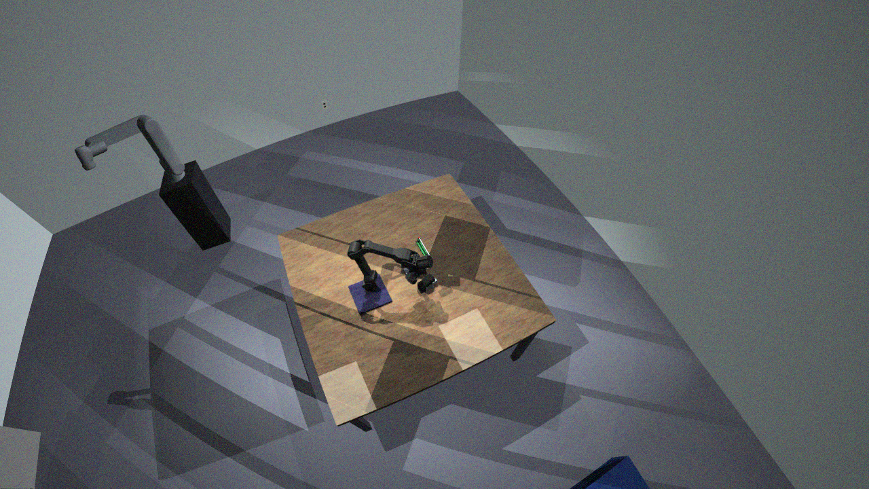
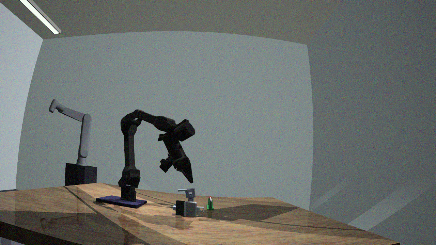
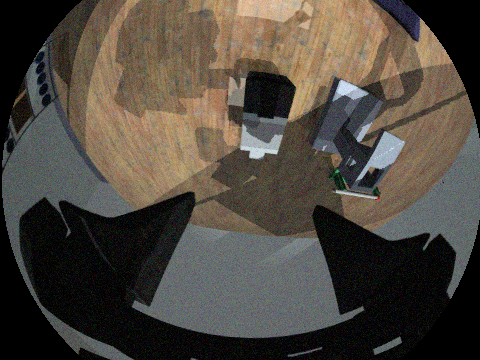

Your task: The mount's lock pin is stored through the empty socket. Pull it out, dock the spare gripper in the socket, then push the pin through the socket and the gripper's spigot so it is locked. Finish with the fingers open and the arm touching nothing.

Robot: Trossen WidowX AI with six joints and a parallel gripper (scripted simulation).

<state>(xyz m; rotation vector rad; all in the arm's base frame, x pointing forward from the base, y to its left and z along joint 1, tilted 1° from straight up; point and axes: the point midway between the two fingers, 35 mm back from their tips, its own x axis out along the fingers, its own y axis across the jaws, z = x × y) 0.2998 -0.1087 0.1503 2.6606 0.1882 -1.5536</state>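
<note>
Now: gripper tip 110 mm above the spare gripper and 10 mm past it. From my gripper tip the other things lie so: green pin cradle (250 mm to the left, 110 mm below, 60 mm ahead); grey mount (130 mm to the left, 90 mm below, 30 mm behind).
</note>
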